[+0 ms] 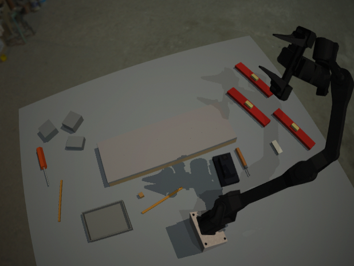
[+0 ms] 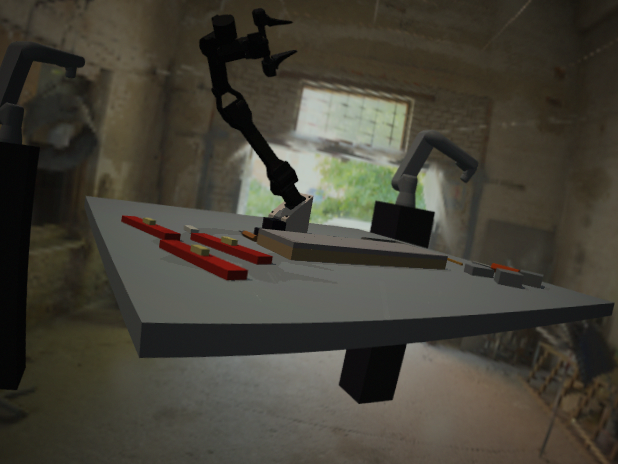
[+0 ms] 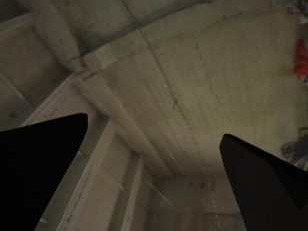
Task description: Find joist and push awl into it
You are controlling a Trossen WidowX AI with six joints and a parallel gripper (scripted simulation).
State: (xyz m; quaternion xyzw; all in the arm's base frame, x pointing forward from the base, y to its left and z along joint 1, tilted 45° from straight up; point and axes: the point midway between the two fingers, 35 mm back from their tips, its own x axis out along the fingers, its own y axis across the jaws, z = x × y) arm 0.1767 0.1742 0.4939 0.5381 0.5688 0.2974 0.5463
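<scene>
The stud finder lies 53 cm below my gripper tip, 5 cm to the left of it and 2 cm behind it. Also, from my gripper tip: square light 51 cm below, 5 cm to the left; then awl 56 cm below, 3 cm to the right, 3 cm behind; then small white block 56 cm below, 19 cm to the right.
</scene>
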